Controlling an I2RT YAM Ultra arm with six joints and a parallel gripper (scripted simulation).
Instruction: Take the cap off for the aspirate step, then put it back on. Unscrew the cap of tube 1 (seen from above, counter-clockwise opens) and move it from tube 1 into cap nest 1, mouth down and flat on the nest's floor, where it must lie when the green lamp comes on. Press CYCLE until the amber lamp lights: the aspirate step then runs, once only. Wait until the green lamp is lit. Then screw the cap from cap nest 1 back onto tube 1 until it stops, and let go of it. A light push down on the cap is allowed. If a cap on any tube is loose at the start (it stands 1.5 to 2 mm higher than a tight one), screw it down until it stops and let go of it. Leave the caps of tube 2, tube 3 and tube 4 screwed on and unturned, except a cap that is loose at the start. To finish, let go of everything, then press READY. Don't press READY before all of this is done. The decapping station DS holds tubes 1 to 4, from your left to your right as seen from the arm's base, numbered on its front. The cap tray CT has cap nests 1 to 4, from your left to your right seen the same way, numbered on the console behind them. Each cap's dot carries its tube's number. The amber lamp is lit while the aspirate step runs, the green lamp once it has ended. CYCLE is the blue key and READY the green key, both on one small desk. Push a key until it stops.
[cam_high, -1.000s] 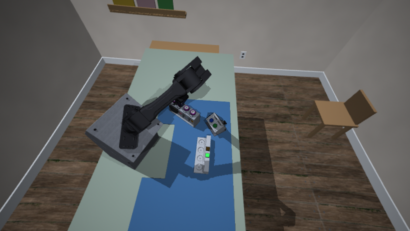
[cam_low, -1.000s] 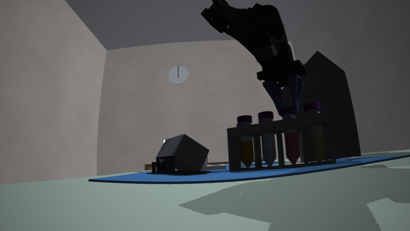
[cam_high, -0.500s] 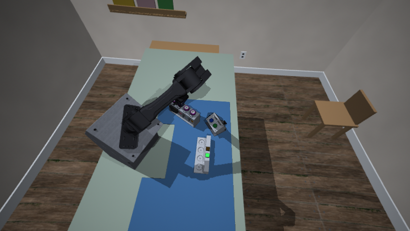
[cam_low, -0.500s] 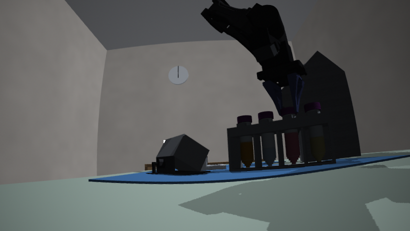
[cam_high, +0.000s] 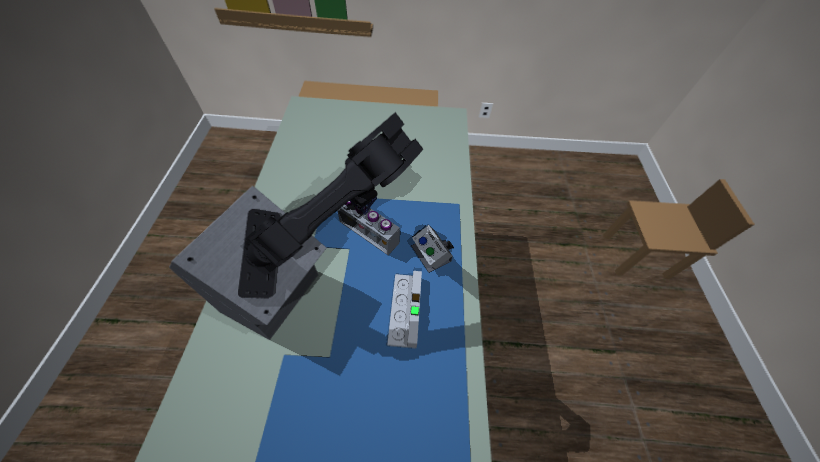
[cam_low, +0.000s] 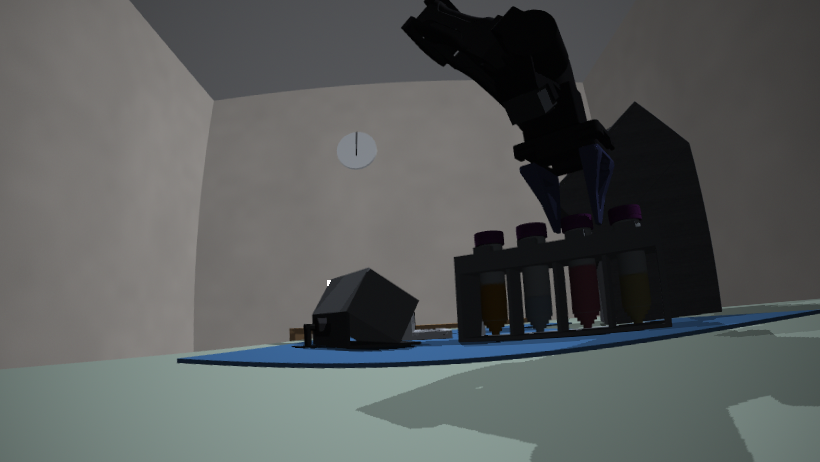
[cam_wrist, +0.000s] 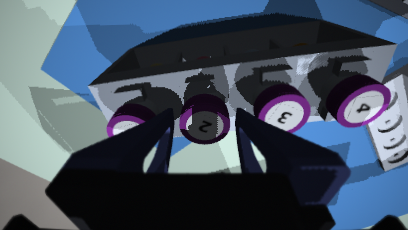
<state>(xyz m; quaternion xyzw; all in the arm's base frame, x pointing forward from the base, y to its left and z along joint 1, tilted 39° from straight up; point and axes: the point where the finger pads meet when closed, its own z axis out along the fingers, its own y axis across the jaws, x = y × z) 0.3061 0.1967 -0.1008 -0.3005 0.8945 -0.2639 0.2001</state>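
My hand is 4 cm to the right of the threaded neck of tube 1 and 3 cm past it. Round my hand: green ready key (19 cm ahead, 18 cm to the right, 5 cm below); then key desk (19 cm ahead, 16 cm to the right, 6 cm below); then blue cycle key (17 cm ahead, 13 cm to the right, 5 cm below).
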